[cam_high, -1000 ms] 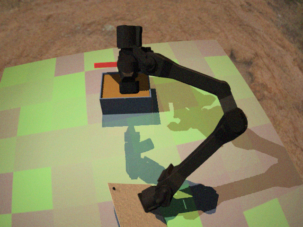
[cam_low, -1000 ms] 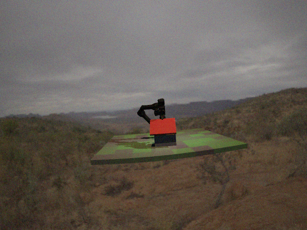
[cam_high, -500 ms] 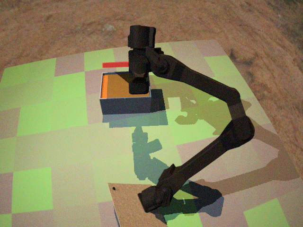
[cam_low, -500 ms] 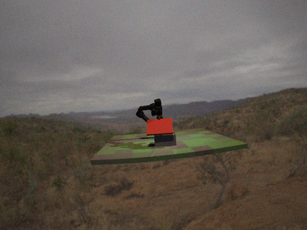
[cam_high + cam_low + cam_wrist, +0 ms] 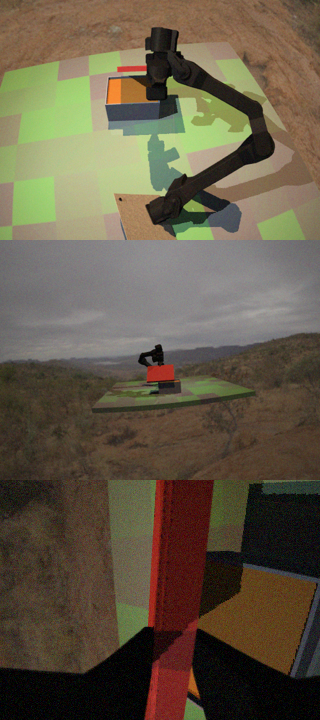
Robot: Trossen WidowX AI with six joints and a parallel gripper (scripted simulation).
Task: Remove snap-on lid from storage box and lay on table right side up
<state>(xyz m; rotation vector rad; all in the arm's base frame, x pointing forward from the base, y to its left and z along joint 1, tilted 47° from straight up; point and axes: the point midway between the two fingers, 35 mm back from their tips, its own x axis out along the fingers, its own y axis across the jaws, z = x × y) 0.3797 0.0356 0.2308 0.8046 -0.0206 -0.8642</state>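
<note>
Right now my gripper tip is 60 mm short of the red lid, 20 mm to the left of it and 50 mm above it. From my gripper tip the other things lie so: storage box: 60 mm ahead, 60 mm to the left, 180 mm below.
</note>
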